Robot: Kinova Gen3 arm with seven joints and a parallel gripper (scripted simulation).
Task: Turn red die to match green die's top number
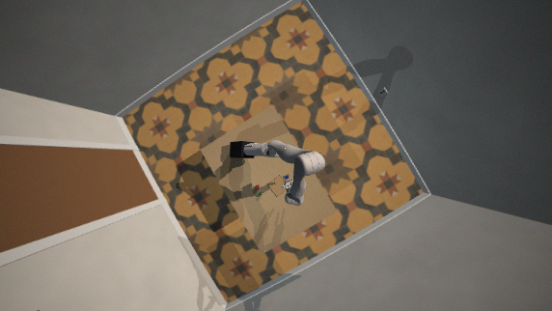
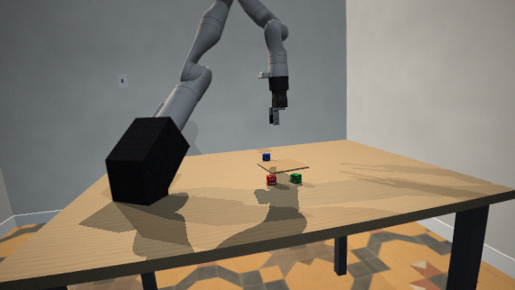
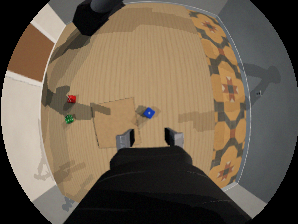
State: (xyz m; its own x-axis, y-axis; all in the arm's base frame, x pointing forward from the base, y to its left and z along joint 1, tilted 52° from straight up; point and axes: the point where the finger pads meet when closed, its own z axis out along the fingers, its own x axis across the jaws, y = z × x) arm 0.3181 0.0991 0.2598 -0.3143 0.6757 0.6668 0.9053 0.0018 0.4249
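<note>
The red die lies 29 cm to the right of my hand and 15 cm below it. The rest, counted from my hand: tan mat: 3 cm ahead, 10 cm to the right, 16 cm below; then blue die: 4 cm behind, 1 cm to the right, 15 cm below; then green die: 7 cm ahead, 28 cm to the right, 15 cm below.
</note>
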